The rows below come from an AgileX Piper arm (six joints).
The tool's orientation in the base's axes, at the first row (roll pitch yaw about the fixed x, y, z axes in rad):
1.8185, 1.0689, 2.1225
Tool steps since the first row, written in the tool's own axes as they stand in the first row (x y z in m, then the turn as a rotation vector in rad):
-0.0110, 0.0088, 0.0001, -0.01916, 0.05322, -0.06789
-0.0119, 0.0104, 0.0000, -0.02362, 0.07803, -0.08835
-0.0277, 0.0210, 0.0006, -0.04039, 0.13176, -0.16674
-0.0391, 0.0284, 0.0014, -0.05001, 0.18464, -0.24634
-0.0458, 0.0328, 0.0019, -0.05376, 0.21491, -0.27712
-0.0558, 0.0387, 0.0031, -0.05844, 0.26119, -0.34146
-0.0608, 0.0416, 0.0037, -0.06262, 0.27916, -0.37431
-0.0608, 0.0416, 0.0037, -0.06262, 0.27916, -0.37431
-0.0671, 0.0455, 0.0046, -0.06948, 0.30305, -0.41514
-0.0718, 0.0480, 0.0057, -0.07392, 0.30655, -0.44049
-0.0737, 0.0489, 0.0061, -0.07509, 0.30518, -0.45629
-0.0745, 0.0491, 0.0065, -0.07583, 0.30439, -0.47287
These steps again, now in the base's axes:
0.0008, 0.0030, 0.0137, -0.07147, 0.01544, 0.04963
0.0005, 0.0040, 0.0153, -0.09541, 0.02811, 0.06752
0.0026, 0.0067, 0.0340, -0.17745, 0.04155, 0.11653
0.0045, 0.0086, 0.0474, -0.26223, 0.05680, 0.15902
0.0056, 0.0098, 0.0552, -0.29733, 0.07106, 0.18005
0.0078, 0.0111, 0.0666, -0.36747, 0.08767, 0.21333
0.0090, 0.0117, 0.0723, -0.40149, 0.09059, 0.22925
0.0090, 0.0117, 0.0723, -0.40149, 0.09059, 0.22925
0.0105, 0.0128, 0.0795, -0.44373, 0.09487, 0.25122
0.0121, 0.0133, 0.0847, -0.46722, 0.08779, 0.25974
0.0127, 0.0135, 0.0867, -0.48143, 0.08101, 0.26199
0.0133, 0.0134, 0.0874, -0.49661, 0.07464, 0.26422

